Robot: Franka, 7 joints.
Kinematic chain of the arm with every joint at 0, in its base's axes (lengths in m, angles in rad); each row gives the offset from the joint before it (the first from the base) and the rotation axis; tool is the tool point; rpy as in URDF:
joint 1: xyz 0 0 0.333 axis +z
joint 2: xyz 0 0 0 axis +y
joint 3: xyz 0 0 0.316 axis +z
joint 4: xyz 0.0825 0 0 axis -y
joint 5: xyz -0.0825 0 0.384 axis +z
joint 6: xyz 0 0 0 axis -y
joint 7: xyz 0.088 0 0 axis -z
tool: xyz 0 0 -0.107 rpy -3.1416 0 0
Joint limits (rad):
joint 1: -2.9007..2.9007
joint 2: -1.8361..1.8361
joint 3: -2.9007..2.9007
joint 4: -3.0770..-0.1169
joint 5: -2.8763..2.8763
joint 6: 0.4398..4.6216
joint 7: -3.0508..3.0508
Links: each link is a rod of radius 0.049 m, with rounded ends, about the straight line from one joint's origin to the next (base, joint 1, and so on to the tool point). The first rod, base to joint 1, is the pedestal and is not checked.
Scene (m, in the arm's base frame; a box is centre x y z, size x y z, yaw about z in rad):
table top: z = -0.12
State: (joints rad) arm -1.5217 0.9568 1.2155 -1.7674 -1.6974 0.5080 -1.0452
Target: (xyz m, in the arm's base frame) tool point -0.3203 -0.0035 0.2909
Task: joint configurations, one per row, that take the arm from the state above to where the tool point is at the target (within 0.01 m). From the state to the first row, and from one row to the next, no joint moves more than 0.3 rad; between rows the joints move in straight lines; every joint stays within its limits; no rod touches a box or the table.
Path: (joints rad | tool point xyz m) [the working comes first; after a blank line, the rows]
Joints at the target: -2.6964 0.3560 -0.0420 -2.6260 -1.3682 0.4398 -1.0452
Straight joint move there: clear.

1: -1.7566 0.8366 0.9640 -1.9391 -1.6316 0.4944 -1.0452 | 0.1894 -0.4844 0.2635
2: -1.9916 0.7165 0.7125 -2.1108 -1.5657 0.4807 -1.0452 | -0.0237 -0.4689 0.2391
3: -2.2265 0.5963 0.4610 -2.2825 -1.4999 0.4671 -1.0452 | -0.2096 -0.3633 0.2410
4: -2.4614 0.4762 0.2095 -2.4543 -1.4340 0.4534 -1.0452 | -0.3175 -0.1908 0.2621
5: -2.6964 0.3560 -0.0420 -2.6260 -1.3682 0.4398 -1.0452 | -0.3203 -0.0035 0.2909

